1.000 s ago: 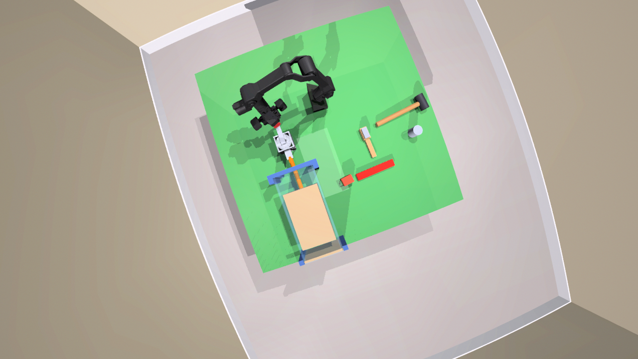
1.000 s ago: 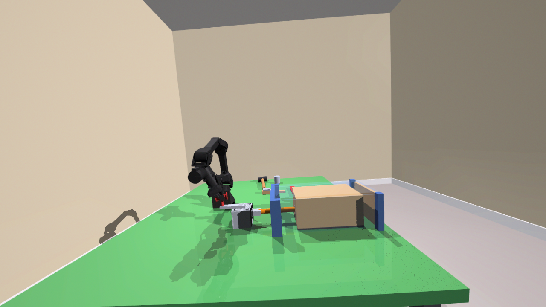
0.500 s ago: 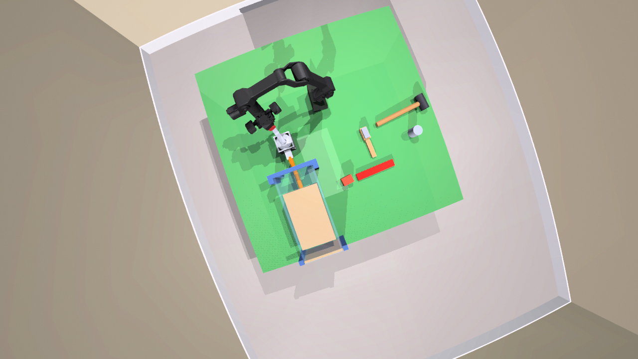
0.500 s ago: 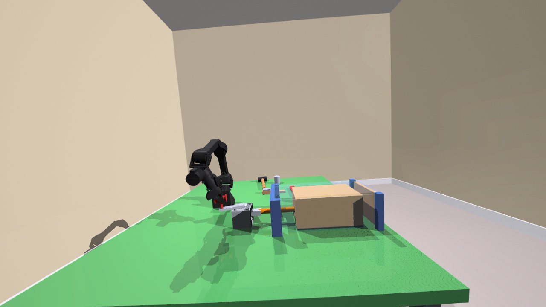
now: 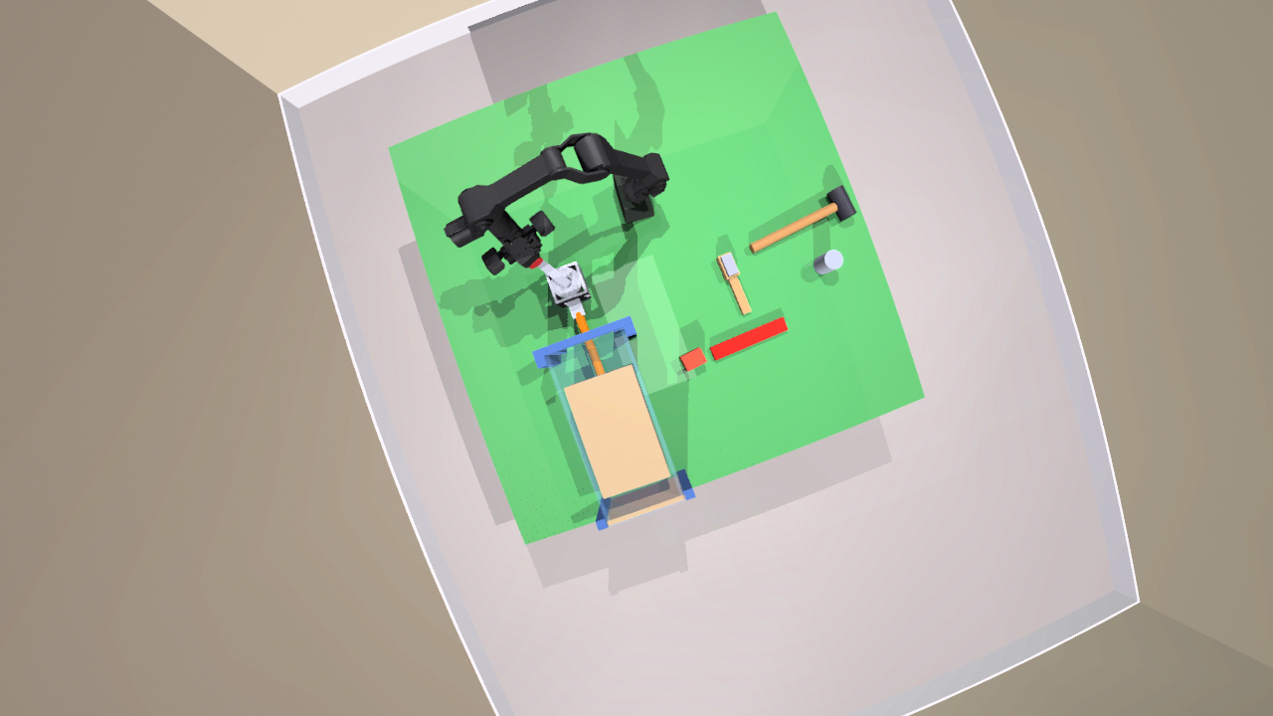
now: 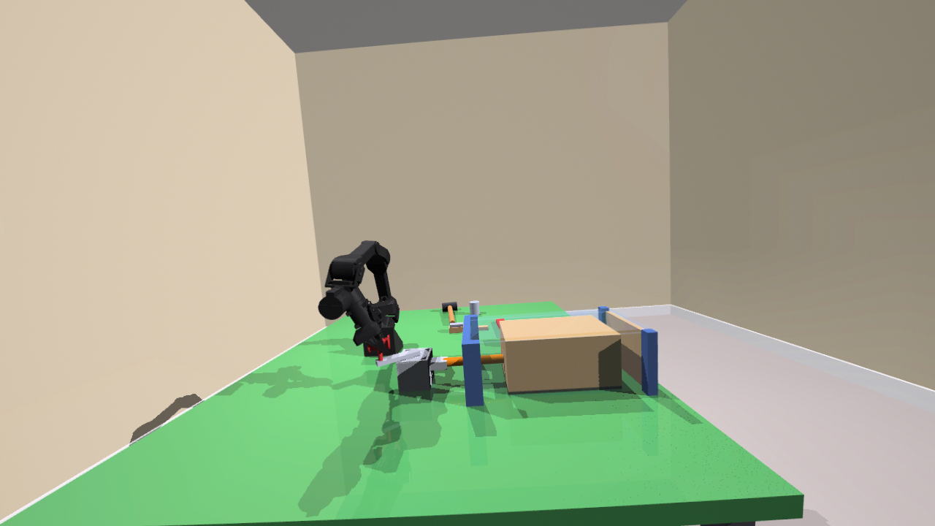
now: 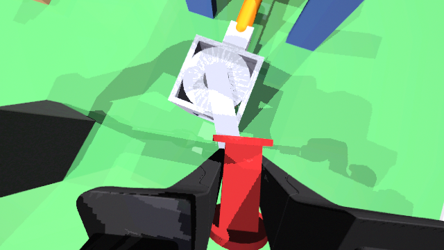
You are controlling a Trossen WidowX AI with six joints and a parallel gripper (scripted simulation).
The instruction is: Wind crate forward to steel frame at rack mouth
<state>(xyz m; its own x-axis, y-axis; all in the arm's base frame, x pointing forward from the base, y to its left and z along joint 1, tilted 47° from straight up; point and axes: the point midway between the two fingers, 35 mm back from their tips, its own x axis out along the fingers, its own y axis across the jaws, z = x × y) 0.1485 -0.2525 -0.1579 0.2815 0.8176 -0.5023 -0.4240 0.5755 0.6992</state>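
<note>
The winch is 50 mm ahead of my gripper tip, 50 mm to the left of it and 100 mm below it. Also, from my gripper tip: blue steel frame (220 mm ahead, 90 mm to the left, 20 mm below); then winch handle (20 mm ahead, 20 mm to the left, 30 mm below); then red knob (10 mm behind, 10 mm to the right).
</note>
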